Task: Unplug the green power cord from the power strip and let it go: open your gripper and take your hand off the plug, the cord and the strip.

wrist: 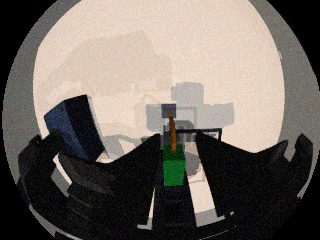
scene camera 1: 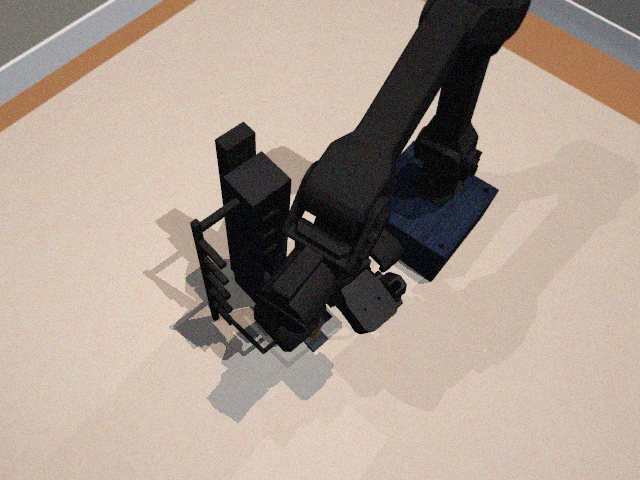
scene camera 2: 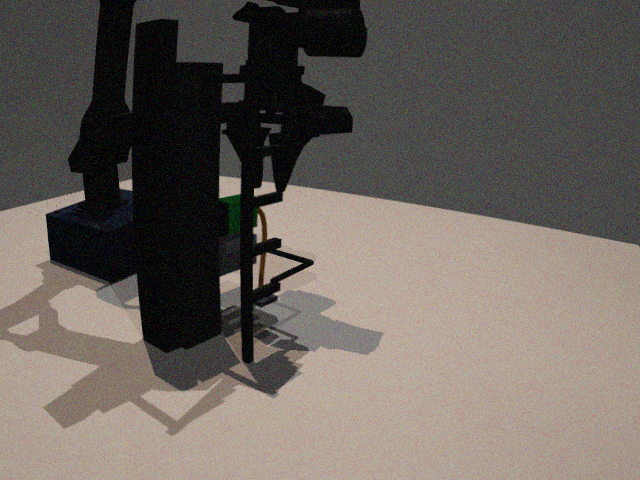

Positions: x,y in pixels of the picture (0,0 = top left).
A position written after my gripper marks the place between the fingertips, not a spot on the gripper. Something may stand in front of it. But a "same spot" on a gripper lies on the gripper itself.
Labels:
my gripper: wrist; scene camera 1 324,309; scene camera 2
same spot on my gripper: (wrist: 118,193) = (scene camera 2: 263,128)

